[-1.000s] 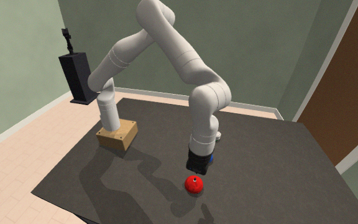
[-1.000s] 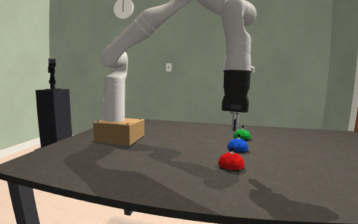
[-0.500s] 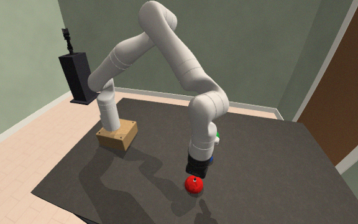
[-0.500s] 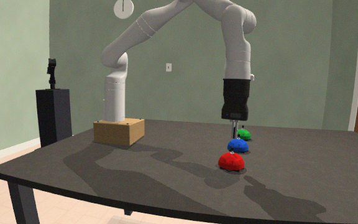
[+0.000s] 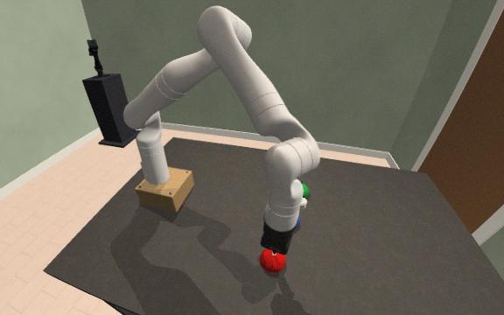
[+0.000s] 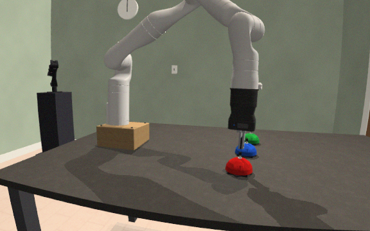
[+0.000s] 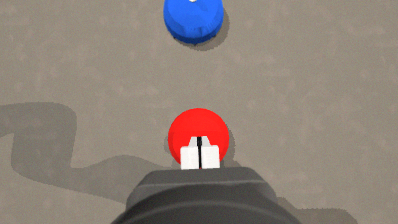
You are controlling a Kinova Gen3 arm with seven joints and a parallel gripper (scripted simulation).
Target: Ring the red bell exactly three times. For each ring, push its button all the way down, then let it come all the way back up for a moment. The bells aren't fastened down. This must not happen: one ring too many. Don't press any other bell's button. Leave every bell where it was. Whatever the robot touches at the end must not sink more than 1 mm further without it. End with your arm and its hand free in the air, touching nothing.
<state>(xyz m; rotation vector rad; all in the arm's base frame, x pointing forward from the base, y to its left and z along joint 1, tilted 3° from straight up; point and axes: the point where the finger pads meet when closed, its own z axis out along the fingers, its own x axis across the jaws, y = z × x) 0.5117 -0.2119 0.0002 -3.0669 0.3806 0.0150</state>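
The red bell lies 60 mm below my hand. From my hand the other things lie so: green bell (80 mm ahead, 340 mm to the left, 60 mm below); then blue bell (40 mm ahead, 170 mm to the left, 60 mm below).
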